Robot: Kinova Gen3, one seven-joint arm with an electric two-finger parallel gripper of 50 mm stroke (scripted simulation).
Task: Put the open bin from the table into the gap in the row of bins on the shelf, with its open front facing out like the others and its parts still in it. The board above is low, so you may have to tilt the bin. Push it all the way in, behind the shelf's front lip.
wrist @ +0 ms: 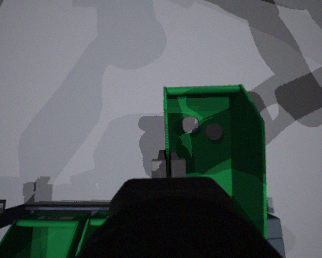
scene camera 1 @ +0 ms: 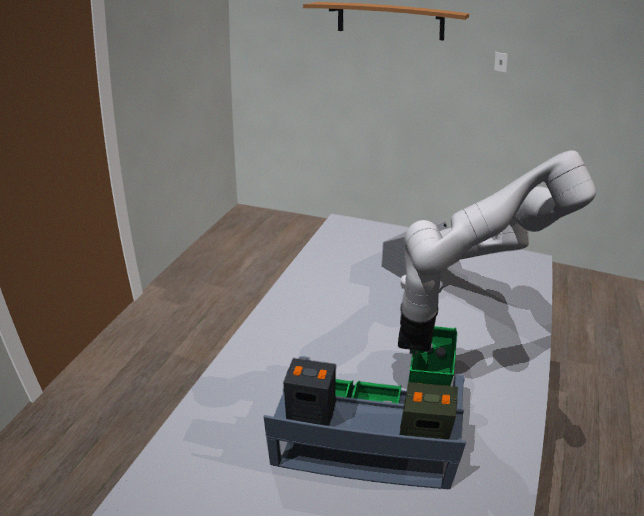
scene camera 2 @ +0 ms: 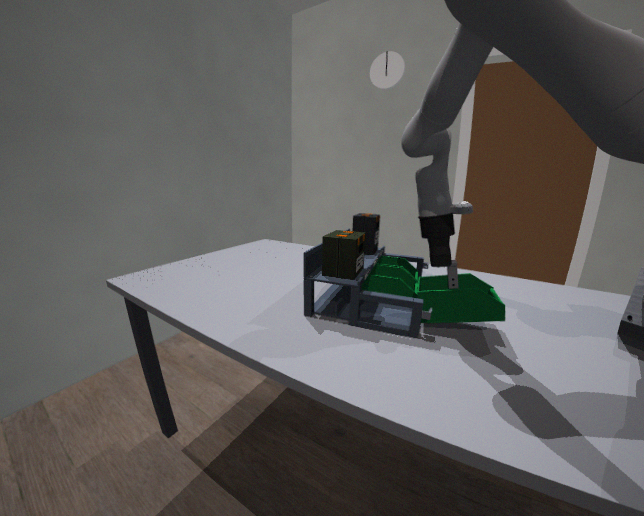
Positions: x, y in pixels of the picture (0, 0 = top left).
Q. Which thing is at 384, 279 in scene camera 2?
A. A green open bin.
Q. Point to a green open bin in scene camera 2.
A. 455, 305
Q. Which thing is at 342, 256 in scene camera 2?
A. An olive box.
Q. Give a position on a black box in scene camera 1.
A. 308, 385
